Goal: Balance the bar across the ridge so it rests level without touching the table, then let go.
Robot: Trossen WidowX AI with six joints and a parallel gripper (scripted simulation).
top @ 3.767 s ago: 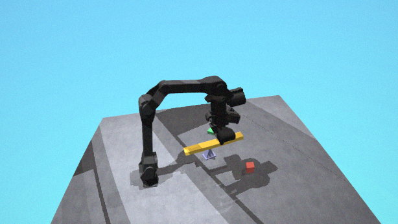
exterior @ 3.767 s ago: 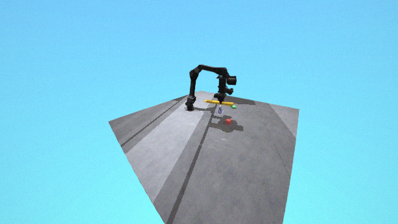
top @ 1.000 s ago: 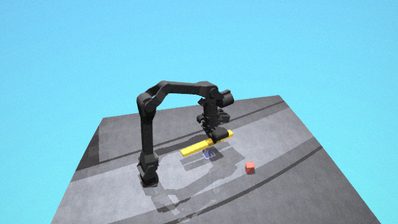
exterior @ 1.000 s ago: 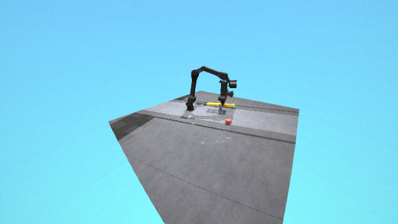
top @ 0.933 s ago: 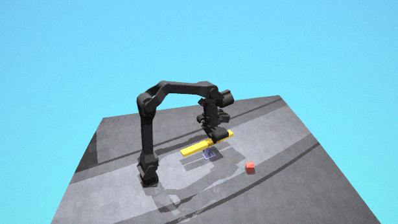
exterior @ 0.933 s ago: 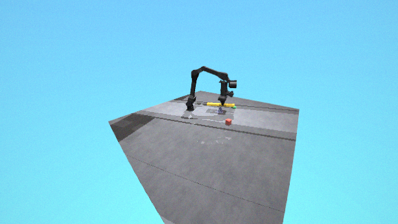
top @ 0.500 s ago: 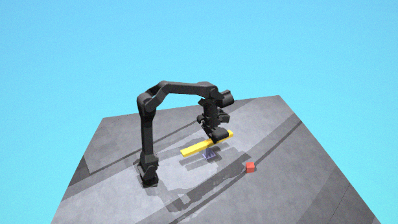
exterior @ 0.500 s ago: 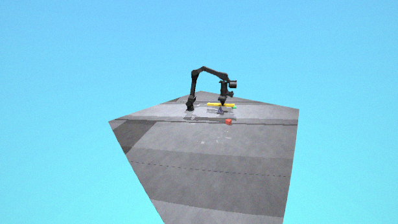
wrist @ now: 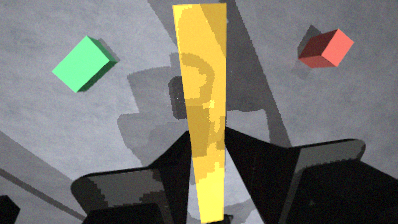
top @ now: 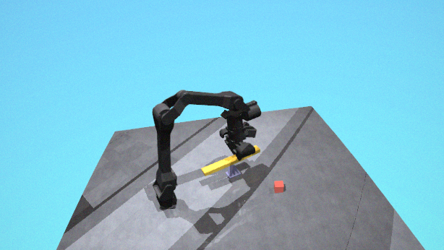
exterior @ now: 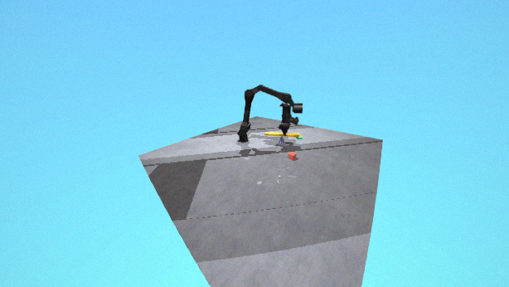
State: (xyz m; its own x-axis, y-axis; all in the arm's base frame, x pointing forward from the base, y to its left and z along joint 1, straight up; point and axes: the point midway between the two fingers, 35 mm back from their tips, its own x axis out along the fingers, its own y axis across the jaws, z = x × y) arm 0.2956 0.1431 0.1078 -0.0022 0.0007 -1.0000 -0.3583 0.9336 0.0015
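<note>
The yellow bar lies 30 mm behind my gripper tip and 10 mm to the right of it. The rest, counted from my gripper tip: purple ridge (20 mm behind, 10 mm to the right, 40 mm below); green block (20 mm ahead, 160 mm to the left, 70 mm below); red cube (140 mm ahead, 150 mm to the right, 60 mm below).
</note>
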